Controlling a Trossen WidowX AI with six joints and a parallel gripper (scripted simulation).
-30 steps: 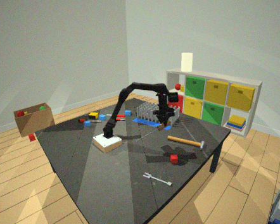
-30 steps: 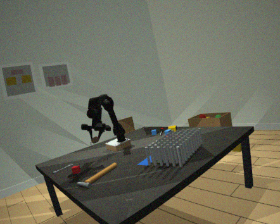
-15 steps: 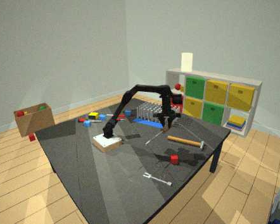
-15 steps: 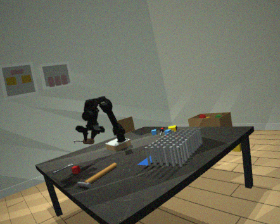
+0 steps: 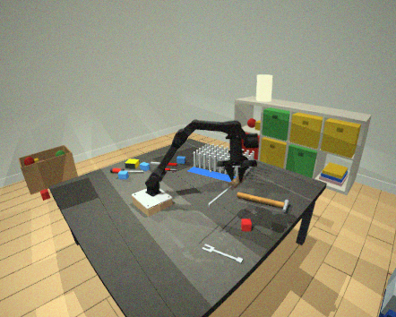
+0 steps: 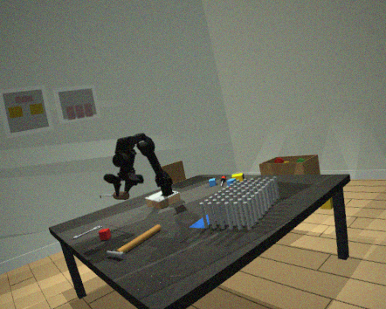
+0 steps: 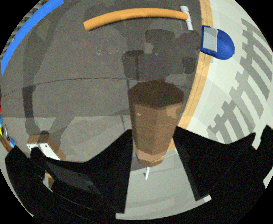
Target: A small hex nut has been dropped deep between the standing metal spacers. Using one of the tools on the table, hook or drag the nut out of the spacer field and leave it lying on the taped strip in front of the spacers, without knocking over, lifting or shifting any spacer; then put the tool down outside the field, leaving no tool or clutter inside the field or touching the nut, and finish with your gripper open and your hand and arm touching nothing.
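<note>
Now: gripper tip 11 cm past the hook tool. From my gripper tip the other things lie so: blue taped strip 29 cm ahead, 32 cm to the left, 18 cm below; then red cube 7 cm behind, 10 cm to the right, 16 cm below; then grey forked tool 26 cm behind, 10 cm to the right, 18 cm below.
</note>
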